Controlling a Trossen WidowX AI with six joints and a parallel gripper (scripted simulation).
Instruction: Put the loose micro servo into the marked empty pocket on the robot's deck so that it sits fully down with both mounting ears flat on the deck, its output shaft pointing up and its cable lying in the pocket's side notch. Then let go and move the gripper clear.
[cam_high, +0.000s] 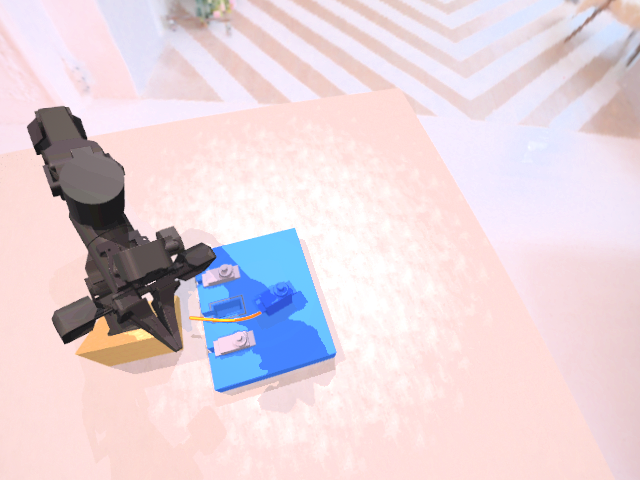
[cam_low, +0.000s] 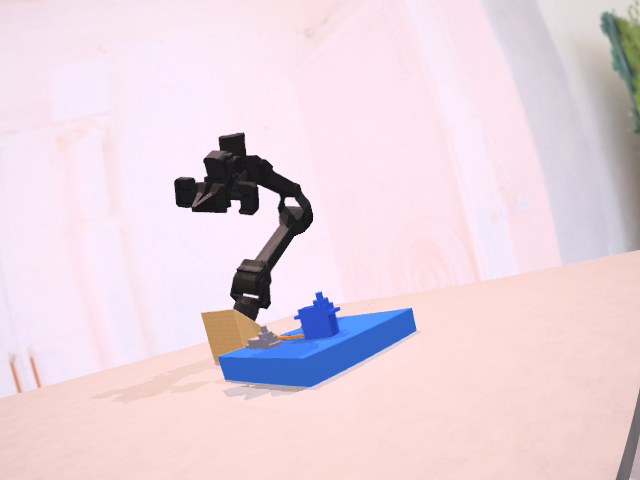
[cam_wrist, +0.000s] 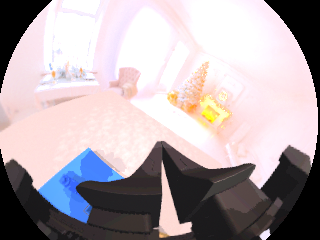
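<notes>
Right now the blue deck is 14 cm ahead of my gripper tip, 14 cm to the left of it and 30 cm below it.
</notes>
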